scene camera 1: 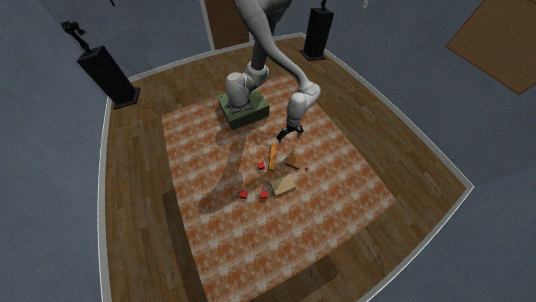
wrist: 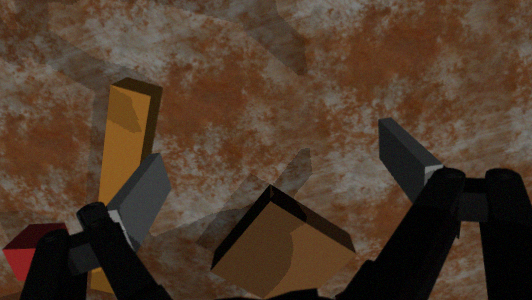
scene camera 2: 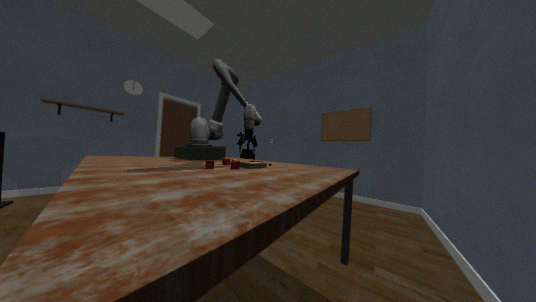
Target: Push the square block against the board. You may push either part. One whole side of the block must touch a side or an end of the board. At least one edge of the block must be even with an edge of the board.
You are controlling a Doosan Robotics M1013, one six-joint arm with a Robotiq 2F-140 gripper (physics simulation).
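Frame: origin at the arm's base, x ahead, y left, z up, level; metres.
Where they show: gripper, fingertip midpoint: (scene camera 1: 288, 140) (wrist: 269, 155) (scene camera 2: 247, 153); arm's base at its link origin: (scene camera 1: 240, 104) (scene camera 2: 199, 146).
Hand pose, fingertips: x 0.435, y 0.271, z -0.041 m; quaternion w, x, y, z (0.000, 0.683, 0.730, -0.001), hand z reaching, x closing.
Observation:
Each offset is from my fingertips to the top centre of the thing.
A brown square block @(dx +0.138, dy -0.001, dz -0.050 m) (scene camera 1: 294, 161) (wrist: 285, 250) lies flat, turned at an angle to the long orange bar @(dx +0.060, dy -0.145, dz -0.050 m) (scene camera 1: 272, 157) (wrist: 125, 150), with a gap between them. A pale wooden rectangular piece @(dx +0.289, dy -0.144, dz -0.050 m) (scene camera 1: 283, 186) (scene camera 2: 253, 164) lies apart from the block, farther from the robot base; it does not show in the wrist view. I cannot tell for certain which of these two is the board. My gripper (scene camera 1: 290, 136) (scene camera 2: 248, 146) (wrist: 269, 155) is open and empty, pointing down above the table, on the base side of the block. In the wrist view its left finger overlaps the bar.
A red cube @(dx +0.113, dy -0.246, dz -0.041 m) (scene camera 1: 261, 166) (wrist: 21, 260) lies beside the orange bar. Two more red cubes @(dx +0.280, dy -0.415, dz -0.041 m) (scene camera 1: 243, 194) @(dx +0.319, dy -0.290, dz -0.041 m) (scene camera 1: 263, 195) lie left of the pale piece. A tiny red cube @(dx +0.223, dy +0.066, dz -0.065 m) (scene camera 1: 306, 169) (scene camera 2: 270, 164) lies right of the block. The green robot base (scene camera 1: 245, 115) stands behind.

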